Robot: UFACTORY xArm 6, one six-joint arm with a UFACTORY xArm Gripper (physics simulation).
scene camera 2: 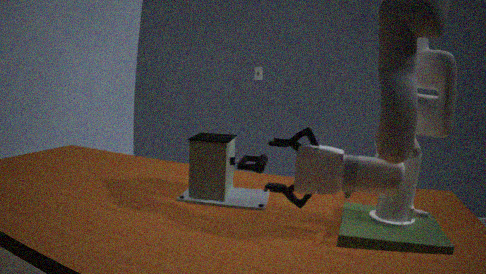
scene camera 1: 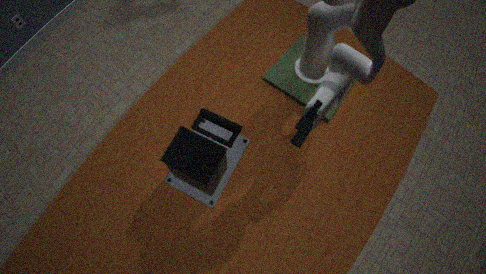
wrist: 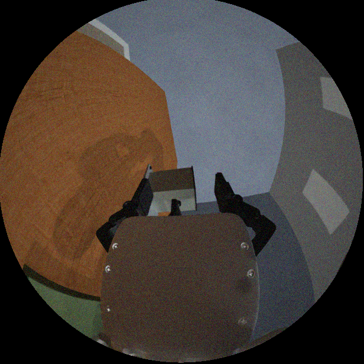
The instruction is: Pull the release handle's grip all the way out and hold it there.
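Observation:
The release handle's grip (scene camera 1: 221,118) (scene camera 2: 262,163) (wrist: 175,206) is the outer bar of a black rectangular frame, on the arm-facing side of a box (scene camera 1: 192,152) (scene camera 2: 207,170) (wrist: 172,181) with a dark top. A black collar joins the frame to the box in scene camera 2. The box stands on a grey baseplate (scene camera 1: 234,161) (scene camera 2: 250,197). My gripper (scene camera 1: 298,134) (scene camera 2: 269,164) (wrist: 181,184) is open and empty, one finger above the other. Scene camera 1 shows a wide gap between it and the grip; in scene camera 2 the grip's height lies between the fingertips' heights.
The arm's base stands on a green slab (scene camera 1: 282,76) (scene camera 2: 395,239) (wrist: 65,302) on the orange table (scene camera 1: 320,210) (scene camera 2: 145,225) (wrist: 100,85). The arm's white forearm (scene camera 2: 372,172) reaches low over the table. Dark bolt heads sit at the baseplate's corners.

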